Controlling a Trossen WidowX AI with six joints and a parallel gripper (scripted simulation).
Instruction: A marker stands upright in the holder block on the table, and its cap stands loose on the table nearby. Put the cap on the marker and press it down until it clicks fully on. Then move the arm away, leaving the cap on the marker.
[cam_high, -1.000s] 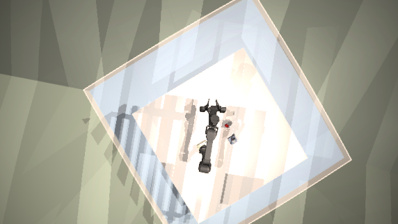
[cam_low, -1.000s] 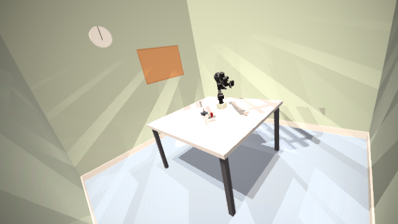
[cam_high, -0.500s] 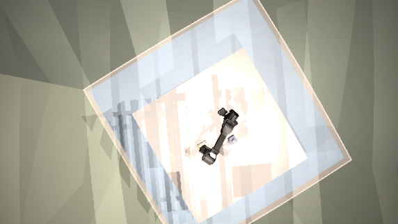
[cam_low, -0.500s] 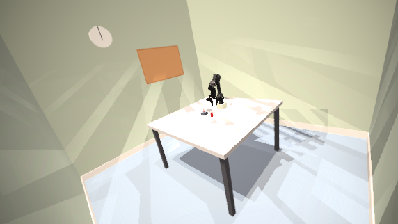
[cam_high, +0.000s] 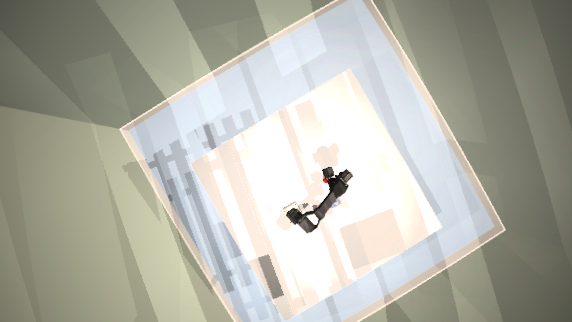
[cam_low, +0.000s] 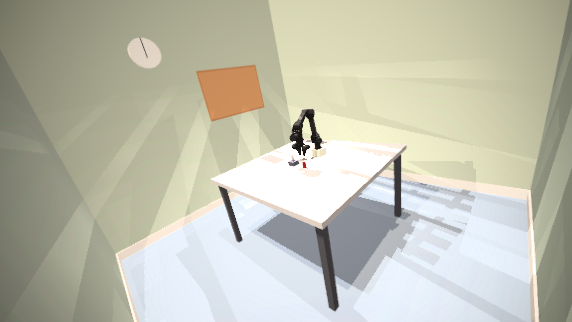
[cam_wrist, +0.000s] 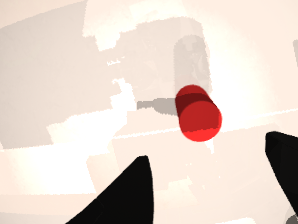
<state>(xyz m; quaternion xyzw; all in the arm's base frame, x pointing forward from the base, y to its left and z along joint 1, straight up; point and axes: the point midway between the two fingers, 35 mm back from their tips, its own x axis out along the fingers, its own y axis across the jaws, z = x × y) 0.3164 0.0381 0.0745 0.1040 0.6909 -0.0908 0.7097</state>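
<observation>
Right now my gripper tip is 1 cm past the red cap and 8 cm above it. From my gripper tip the other things lie so: holder block (5 cm behind, 15 cm to the right, 9 cm below).
</observation>
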